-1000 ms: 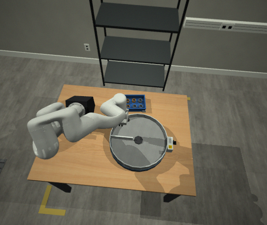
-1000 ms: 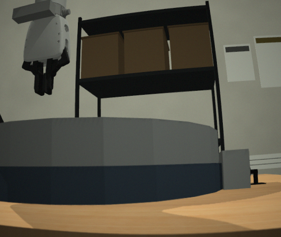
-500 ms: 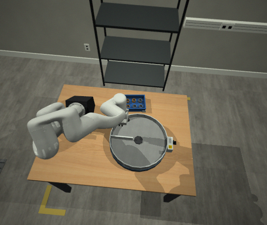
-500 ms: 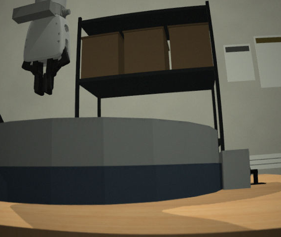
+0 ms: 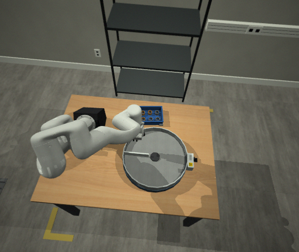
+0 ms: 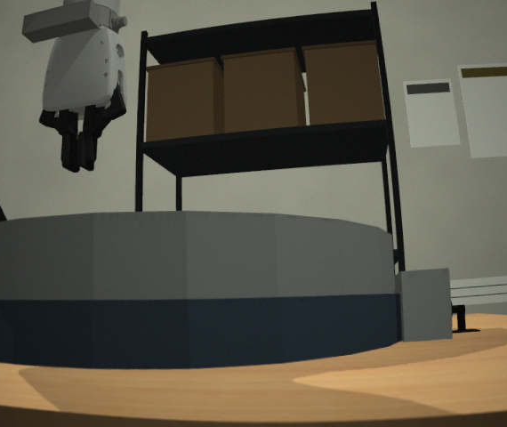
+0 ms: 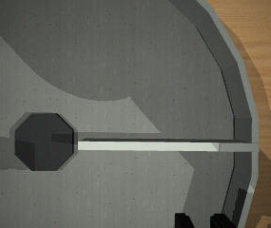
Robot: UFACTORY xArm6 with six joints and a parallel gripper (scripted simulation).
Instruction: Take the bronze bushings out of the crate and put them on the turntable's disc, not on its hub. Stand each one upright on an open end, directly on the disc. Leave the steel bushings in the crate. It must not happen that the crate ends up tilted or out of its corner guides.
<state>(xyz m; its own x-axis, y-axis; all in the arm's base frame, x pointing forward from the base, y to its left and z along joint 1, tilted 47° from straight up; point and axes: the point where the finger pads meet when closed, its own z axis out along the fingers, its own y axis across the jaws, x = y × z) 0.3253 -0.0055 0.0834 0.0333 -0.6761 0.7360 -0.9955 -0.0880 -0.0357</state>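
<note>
The blue crate lies 31 cm to the left of my hand, 19 cm below it and 6 cm ahead of it. Also, from my hand: turntable 17 cm below, 15 cm ahead, 4 cm to the right; then grey turntable disc 17 cm below, 13 cm ahead, 4 cm to the right.
</note>
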